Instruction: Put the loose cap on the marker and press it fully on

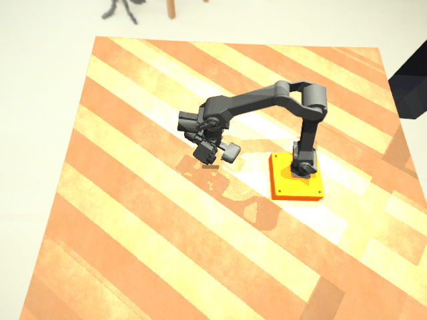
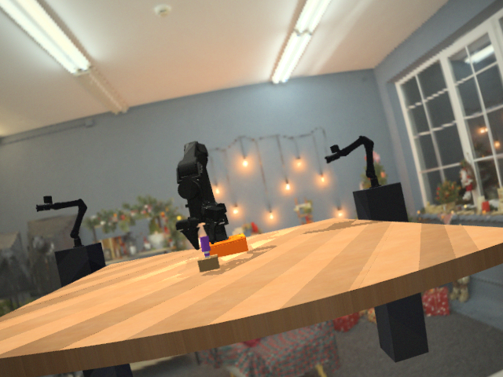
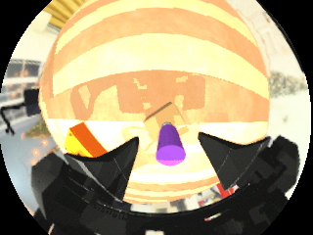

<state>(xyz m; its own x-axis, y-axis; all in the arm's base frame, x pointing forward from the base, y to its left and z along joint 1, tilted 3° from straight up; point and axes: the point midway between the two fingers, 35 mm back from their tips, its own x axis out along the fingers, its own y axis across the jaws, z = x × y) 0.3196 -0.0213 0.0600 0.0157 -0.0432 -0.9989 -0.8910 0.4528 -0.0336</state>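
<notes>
Right now my gripper tip is 10 mm below the purple cap. Also, from my gripper tip: tan holder block (50 mm below).
</notes>
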